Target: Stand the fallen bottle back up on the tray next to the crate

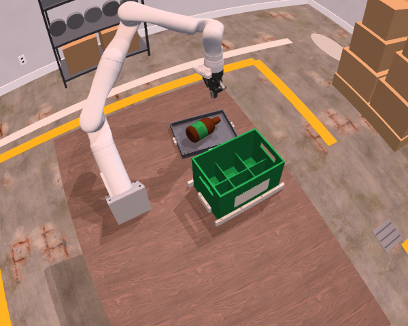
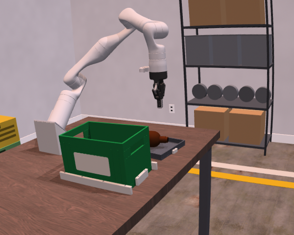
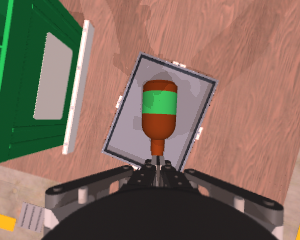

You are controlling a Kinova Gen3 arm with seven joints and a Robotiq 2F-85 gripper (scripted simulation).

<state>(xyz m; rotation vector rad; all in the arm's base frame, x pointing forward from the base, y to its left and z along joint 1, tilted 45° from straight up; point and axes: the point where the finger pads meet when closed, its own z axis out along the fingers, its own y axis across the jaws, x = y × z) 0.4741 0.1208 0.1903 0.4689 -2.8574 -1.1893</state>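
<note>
The bottle is 16 cm below my hand, 5 cm behind it and 1 cm to the right of it. From my hand the other things lie so: green crate: 32 cm to the right, 12 cm below, 5 cm behind; dark grey tray: 19 cm below, 5 cm behind, 2 cm to the right.
</note>
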